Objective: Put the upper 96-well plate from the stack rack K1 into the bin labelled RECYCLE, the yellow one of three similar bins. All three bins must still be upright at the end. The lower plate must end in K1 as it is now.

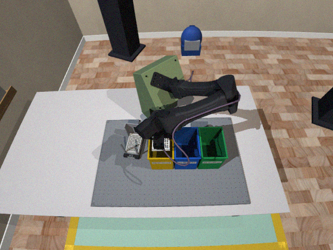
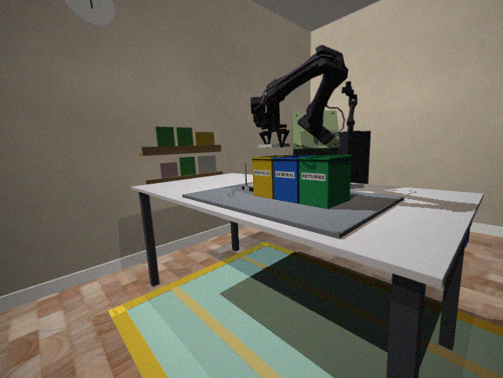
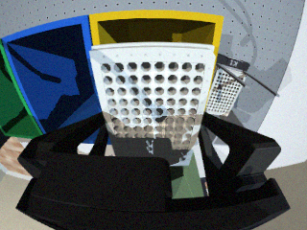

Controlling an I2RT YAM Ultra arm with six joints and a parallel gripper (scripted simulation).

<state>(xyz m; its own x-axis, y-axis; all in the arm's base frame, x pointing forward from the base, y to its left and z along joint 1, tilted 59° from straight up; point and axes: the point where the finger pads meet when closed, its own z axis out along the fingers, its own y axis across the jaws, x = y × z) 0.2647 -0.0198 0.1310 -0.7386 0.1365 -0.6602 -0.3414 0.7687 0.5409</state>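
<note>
My hand is right at the white 96-well plate. Round my hand: blue bin 14 cm below, 12 cm to the left, 5 cm behind; then green returns bin 24 cm to the left, 14 cm below, 11 cm behind; then yellow recycle bin 14 cm below.
</note>
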